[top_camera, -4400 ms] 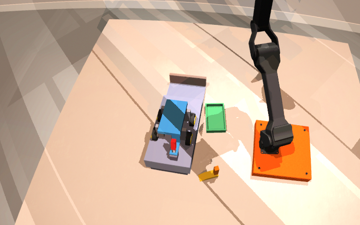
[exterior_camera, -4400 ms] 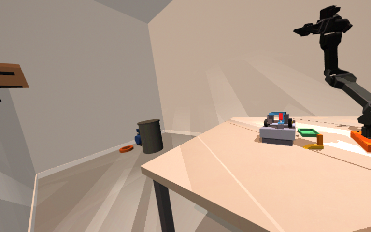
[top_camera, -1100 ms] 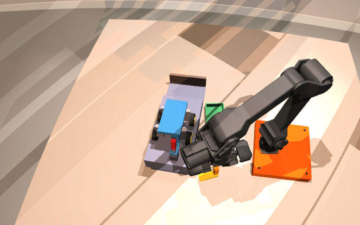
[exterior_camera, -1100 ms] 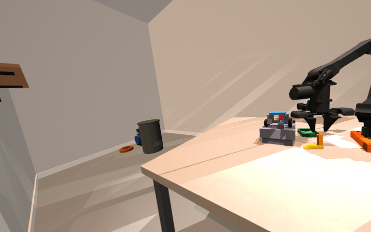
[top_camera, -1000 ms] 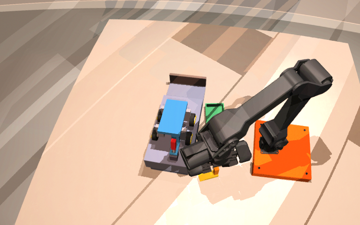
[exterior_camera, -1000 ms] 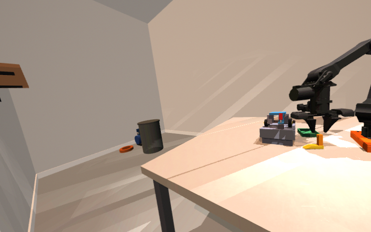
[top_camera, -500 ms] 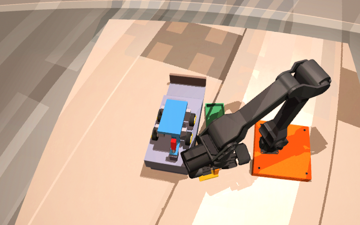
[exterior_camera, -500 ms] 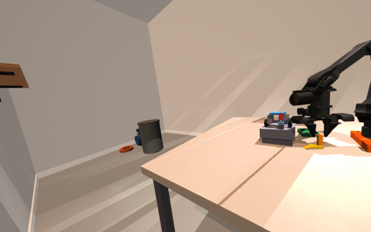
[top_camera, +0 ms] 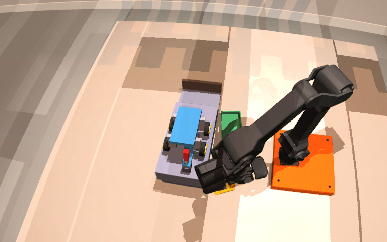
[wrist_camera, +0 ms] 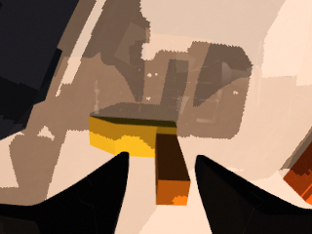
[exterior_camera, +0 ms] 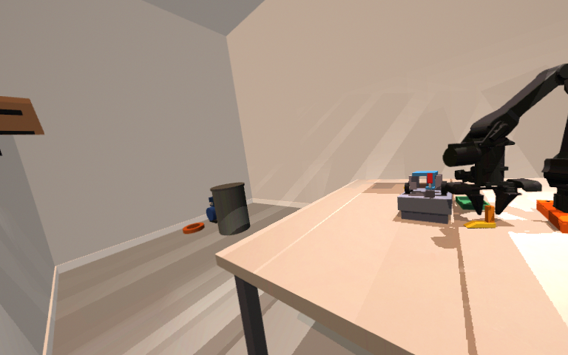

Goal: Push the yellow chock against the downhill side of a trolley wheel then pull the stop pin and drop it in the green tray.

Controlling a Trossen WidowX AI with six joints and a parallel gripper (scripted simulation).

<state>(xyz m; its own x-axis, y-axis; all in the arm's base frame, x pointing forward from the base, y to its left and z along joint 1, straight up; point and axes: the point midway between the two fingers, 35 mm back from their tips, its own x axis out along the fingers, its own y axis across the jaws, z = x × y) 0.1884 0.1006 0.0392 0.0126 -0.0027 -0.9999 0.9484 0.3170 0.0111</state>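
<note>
Right now the yellow chock is 2 cm ahead of my gripper tip, 1 cm to the left of it and 2 cm below it. From my gripper tip the other things lie so: grey ramp: 14 cm ahead, 14 cm to the right, 1 cm above; blue-topped trolley: 14 cm ahead, 13 cm to the right, 7 cm above; red-headed stop pin: 13 cm ahead, 4 cm to the right, 9 cm above.
</note>
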